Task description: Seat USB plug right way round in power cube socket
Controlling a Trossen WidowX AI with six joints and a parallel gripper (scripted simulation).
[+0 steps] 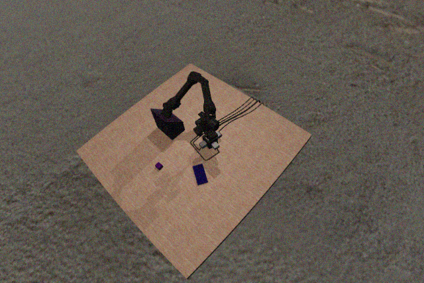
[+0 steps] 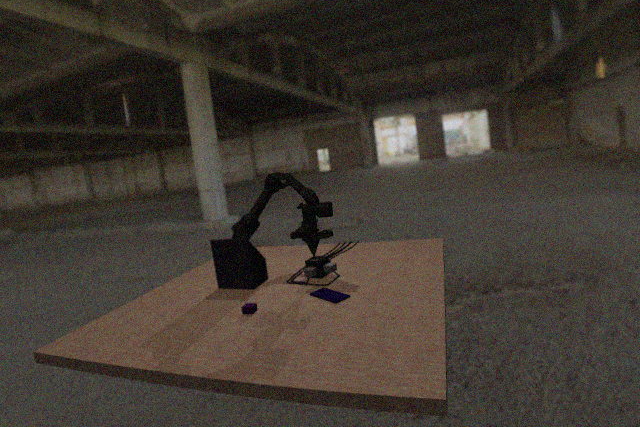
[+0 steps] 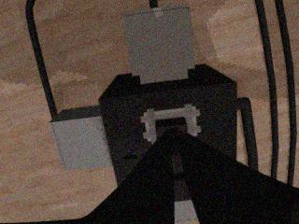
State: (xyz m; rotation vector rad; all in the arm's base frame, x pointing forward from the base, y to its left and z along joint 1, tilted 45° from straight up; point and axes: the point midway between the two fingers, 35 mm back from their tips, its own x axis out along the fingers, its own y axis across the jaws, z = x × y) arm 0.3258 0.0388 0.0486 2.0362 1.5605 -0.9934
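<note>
Now: the USB socket 4 cm below my gripper tip. The rest, counted from my gripper tip: flat blue slab 22 cm to the right, 10 cm below, 10 cm ahead; then small purple block 34 cm to the right, 17 cm behind, 9 cm below.
</note>
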